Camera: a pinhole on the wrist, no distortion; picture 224 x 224 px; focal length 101.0 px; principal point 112.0 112.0 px. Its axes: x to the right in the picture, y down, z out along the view. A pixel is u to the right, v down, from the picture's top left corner.
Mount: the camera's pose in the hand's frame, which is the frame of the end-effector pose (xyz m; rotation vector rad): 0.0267 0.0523 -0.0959 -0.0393 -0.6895 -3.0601
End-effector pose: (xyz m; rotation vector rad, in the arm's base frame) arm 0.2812 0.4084 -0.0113 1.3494 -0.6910 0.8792
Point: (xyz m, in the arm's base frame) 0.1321 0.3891 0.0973
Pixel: 123 69
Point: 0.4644 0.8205 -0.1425
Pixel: behind the camera
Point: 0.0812 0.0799 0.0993
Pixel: 133 117
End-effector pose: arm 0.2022 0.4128 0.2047 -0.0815 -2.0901 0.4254
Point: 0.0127 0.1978 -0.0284
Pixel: 169 216
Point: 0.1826 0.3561 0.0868
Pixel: 209 213
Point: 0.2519 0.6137 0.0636
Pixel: 206 12
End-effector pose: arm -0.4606 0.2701 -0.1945 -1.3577 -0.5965 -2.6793
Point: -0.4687 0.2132 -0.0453
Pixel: 55 128
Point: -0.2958 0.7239 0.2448
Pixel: outside the picture
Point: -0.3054 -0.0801 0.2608
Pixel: 72 58
